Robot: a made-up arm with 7 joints.
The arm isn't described. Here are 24 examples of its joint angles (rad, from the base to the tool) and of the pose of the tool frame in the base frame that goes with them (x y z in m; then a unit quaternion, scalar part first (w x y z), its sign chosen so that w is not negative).
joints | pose
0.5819 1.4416 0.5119 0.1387 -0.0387 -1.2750 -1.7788 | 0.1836 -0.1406 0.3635 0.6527 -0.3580 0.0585 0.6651
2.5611 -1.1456 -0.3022 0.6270 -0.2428 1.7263 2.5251 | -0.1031 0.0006 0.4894 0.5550 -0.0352 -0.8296 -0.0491
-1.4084 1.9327 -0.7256 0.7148 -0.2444 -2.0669 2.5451 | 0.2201 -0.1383 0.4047 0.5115 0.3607 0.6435 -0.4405
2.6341 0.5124 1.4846 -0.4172 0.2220 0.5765 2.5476 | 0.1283 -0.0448 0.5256 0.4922 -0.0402 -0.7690 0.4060
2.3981 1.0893 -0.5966 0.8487 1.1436 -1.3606 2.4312 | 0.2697 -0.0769 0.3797 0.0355 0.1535 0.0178 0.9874
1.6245 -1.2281 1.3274 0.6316 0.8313 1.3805 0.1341 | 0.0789 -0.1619 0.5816 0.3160 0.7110 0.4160 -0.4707
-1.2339 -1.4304 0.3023 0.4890 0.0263 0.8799 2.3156 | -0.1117 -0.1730 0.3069 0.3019 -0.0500 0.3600 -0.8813
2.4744 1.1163 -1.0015 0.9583 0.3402 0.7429 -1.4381 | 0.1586 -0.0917 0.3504 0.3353 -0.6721 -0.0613 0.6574
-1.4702 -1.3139 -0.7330 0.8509 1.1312 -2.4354 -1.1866 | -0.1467 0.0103 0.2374 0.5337 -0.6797 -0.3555 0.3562
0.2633 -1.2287 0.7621 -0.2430 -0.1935 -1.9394 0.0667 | -0.2152 -0.2150 0.5190 0.3707 0.4162 -0.8034 0.2098
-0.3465 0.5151 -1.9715 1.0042 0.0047 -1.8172 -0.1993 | 0.0381 -0.1387 0.4058 0.0466 0.3100 0.4178 0.8527
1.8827 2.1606 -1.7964 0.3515 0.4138 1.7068 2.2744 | 0.1160 0.0048 0.4214 0.6374 0.2891 0.6324 -0.3319
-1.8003 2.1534 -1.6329 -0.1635 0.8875 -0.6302 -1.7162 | 0.0230 -0.1337 0.3638 0.1405 -0.1870 -0.9612 0.1463
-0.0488 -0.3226 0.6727 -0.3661 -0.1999 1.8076 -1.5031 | -0.1169 -0.2234 0.2812 0.3436 -0.5118 -0.4781 0.6257
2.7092 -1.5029 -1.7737 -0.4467 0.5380 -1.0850 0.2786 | 0.0062 -0.0756 0.3387 0.5537 -0.2210 0.3146 -0.7387
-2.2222 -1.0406 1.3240 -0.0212 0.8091 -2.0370 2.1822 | -0.1608 0.0668 0.3163 0.0400 -0.7743 0.5962 -0.2085
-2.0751 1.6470 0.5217 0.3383 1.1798 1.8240 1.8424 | 0.0697 -0.1681 0.2619 0.8017 0.2980 0.1296 0.5016
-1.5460 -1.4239 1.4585 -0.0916 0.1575 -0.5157 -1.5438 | -0.2005 -0.1560 0.3143 0.2666 -0.0282 0.4329 0.8606
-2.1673 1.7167 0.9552 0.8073 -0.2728 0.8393 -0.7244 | 0.1891 -0.1419 0.2823 0.3775 0.0886 0.2489 -0.8875
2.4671 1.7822 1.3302 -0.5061 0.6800 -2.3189 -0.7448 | 0.2384 -0.0064 0.2859 0.6444 -0.7386 0.1979 -0.0051
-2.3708 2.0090 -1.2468 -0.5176 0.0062 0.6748 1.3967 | 0.0818 -0.0964 0.3506 0.3150 -0.6318 0.6968 0.1267
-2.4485 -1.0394 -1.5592 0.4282 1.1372 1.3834 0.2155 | 0.0356 0.0737 0.4667 0.2733 0.3864 0.8790 0.0582
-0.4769 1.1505 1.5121 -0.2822 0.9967 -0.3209 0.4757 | 0.2306 -0.2826 0.3606 0.3379 0.1736 -0.0844 -0.9212
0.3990 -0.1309 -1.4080 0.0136 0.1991 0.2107 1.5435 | 0.0487 -0.1669 0.3638 0.5345 0.2754 0.5483 -0.5812
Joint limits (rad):
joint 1: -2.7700..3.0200
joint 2: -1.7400..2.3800
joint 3: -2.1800..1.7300
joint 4: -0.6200..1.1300
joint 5: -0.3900..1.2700
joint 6: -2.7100..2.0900
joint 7: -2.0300..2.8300
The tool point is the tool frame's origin. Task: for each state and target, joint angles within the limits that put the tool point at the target. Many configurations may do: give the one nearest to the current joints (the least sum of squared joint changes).
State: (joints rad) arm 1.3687 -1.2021 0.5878 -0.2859 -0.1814 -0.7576 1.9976
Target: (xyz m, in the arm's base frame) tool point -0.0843 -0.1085 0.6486
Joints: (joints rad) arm 1.7046 -1.1354 1.0513 -0.0107 -0.0475 -0.7625 2.0133
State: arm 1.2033 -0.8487 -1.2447 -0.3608 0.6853 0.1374 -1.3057
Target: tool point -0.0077 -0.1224 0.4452
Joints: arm 1.0256 -0.7140 -1.5409 0.0073 0.5817 -0.0256 -1.5535
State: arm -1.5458 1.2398 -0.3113 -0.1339 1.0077 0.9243 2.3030
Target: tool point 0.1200 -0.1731 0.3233
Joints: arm -1.7000 1.3776 -0.3525 -0.1641 1.0016 1.0864 2.1725
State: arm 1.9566 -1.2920 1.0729 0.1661 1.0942 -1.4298 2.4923
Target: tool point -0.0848 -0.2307 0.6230
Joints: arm 1.4431 -1.1545 0.8011 -0.0769 1.0772 -1.5477 2.3323
